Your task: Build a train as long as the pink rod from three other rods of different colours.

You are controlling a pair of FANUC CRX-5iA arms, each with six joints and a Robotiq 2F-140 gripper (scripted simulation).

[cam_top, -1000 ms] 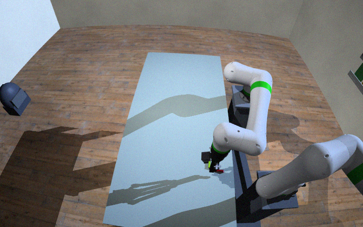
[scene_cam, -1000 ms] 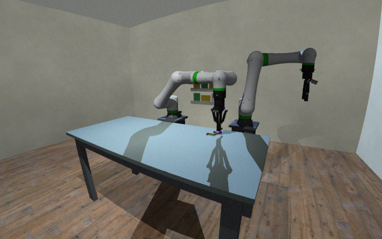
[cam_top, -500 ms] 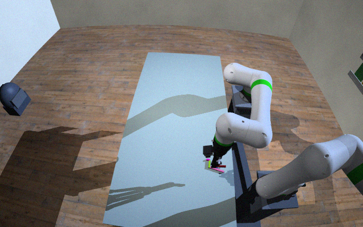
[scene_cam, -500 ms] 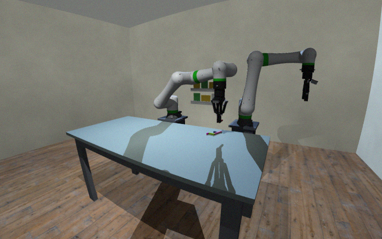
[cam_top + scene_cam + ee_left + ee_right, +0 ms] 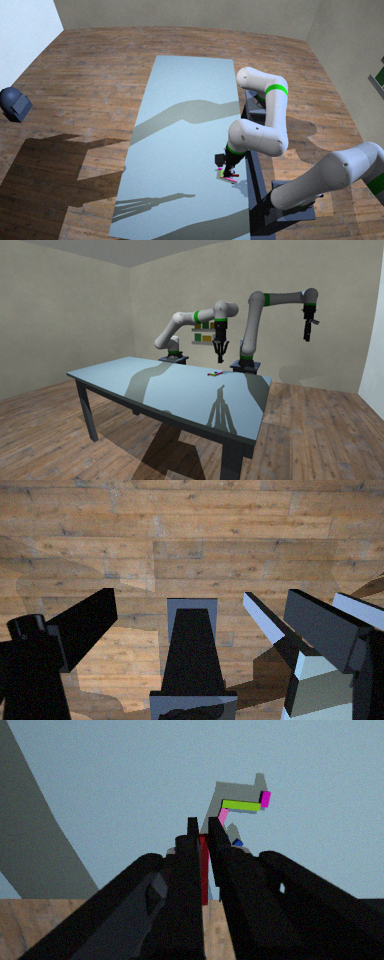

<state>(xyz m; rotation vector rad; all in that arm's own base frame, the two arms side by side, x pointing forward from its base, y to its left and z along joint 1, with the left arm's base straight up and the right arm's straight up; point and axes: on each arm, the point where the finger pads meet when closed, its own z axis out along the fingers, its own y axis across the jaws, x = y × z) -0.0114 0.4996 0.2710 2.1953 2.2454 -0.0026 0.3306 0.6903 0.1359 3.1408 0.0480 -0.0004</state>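
Note:
The red rod is 40 mm behind my right hand and 30 mm below it. Round my right hand: grey rod (130 mm below, 60 mm behind, 30 mm to the right); then pink rod (130 mm below, 40 mm behind, 20 mm to the right); then lime rod (130 mm below, 60 mm to the right).

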